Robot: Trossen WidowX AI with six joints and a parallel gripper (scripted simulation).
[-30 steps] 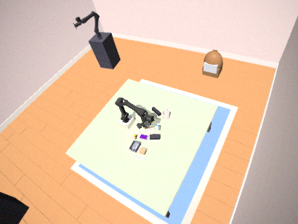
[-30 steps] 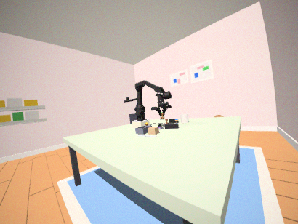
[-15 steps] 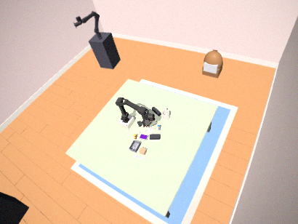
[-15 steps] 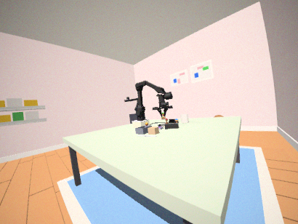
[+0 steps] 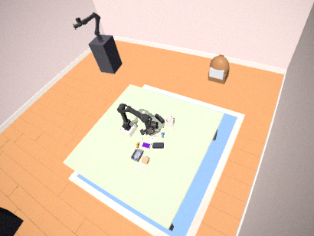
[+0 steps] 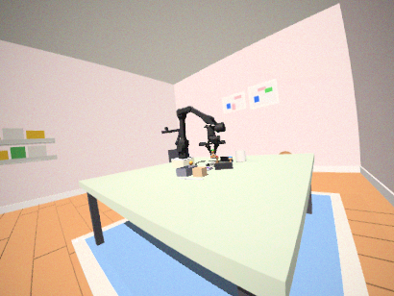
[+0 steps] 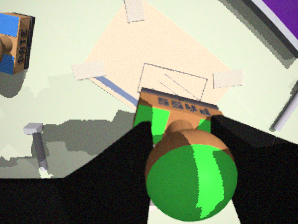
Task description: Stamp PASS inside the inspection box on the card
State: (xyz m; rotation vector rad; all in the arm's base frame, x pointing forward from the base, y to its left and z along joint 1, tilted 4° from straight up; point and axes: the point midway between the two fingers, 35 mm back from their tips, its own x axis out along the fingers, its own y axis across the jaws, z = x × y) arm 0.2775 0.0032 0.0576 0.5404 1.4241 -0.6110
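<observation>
The pale card lies 8 cm below my gripper tip and 1 cm ahead of it. The rest, counted from my gripper tip: red-knobbed stamp 10 cm to the left, 6 cm below, 2 cm behind; purple ink pad 11 cm to the right, 8 cm below, 2 cm behind; green-knobbed stamp right at my gripper tip.
</observation>
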